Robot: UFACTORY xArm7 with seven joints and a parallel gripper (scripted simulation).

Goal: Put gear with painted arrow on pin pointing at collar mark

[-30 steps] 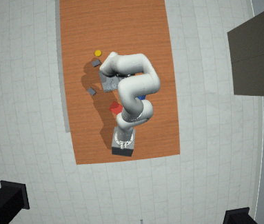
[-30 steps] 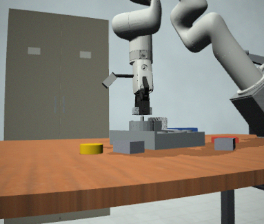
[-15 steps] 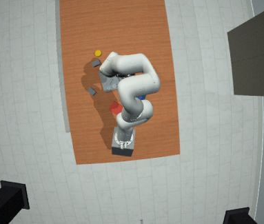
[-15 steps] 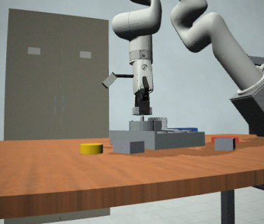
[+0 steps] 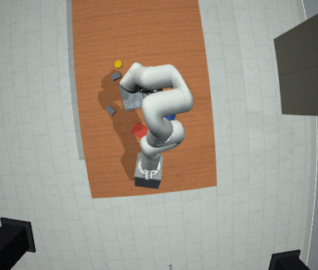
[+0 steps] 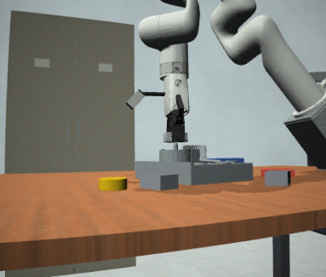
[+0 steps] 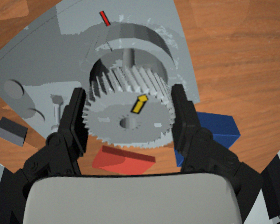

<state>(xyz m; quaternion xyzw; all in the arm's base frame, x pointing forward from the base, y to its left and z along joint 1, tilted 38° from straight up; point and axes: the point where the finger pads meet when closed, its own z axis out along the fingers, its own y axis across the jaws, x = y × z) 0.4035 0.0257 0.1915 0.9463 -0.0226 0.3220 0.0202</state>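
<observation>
Now: the grey gear right at my hand. Also, from my hand: yellow disc: 17 cm ahead, 21 cm to the left, 10 cm below; then blue block: 19 cm behind, 12 cm to the right, 9 cm below; then red block: 26 cm behind, 4 cm to the left, 10 cm below.
</observation>
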